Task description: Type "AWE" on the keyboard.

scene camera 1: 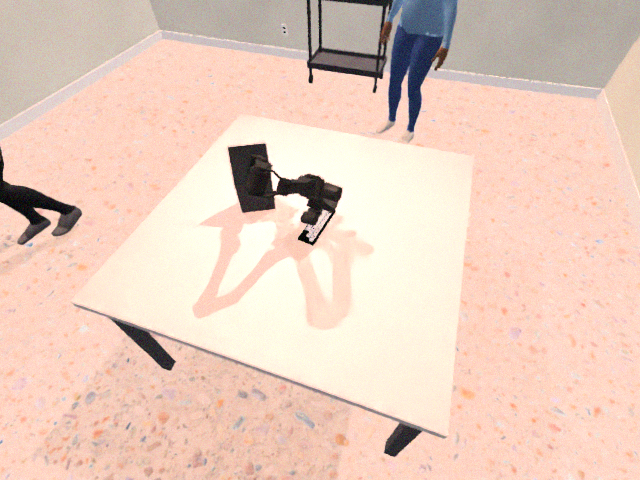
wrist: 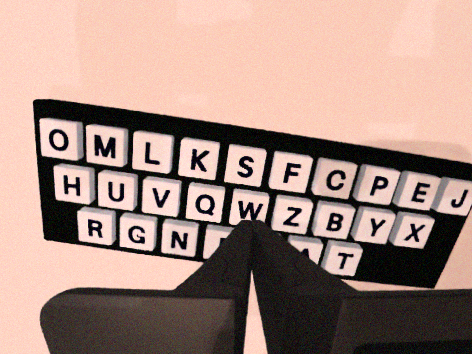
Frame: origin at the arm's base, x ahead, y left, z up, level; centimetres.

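Seen in the pictures: gripper, fingertip midpoint: [wrist: 250, 229].
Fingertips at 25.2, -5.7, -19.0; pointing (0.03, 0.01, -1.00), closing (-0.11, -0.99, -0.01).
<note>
Offsets run from my fingertips to a thing's top centre, as dx, dy, dz. Level surfaces: height alone.
A black keyboard @(+0.3, -0.5, -1.0) [scene camera 1: 325, 225] [wrist: 400, 265] with white letter keys lies on the table, slanted in the wrist view. My gripper [wrist: 250, 229] is shut with nothing between its fingers. Its fingertips overlap the lower edge of the W key @(+0.4, +0.0, -1.0) [wrist: 250, 206] in the wrist view; whether they touch it cannot be told. The A key @(-2.3, -2.5, -1.0) [wrist: 307, 248] is partly hidden behind the right finger. The E key @(+0.6, -7.8, -1.0) [wrist: 420, 190] is at the upper right, between the P and J keys. Keys left of the A key in the bottom row are mostly covered by the fingers.
The white table @(dz -2.8) [scene camera 1: 392, 310] carries the arm [scene camera 1: 297, 187] and a black base plate [scene camera 1: 239, 178] at its back left. A black cart [scene camera 1: 343, 70] and a person in blue [scene camera 1: 421, 56] stand behind the table. Another person's legs [scene camera 1: 31, 198] show at the left.
</note>
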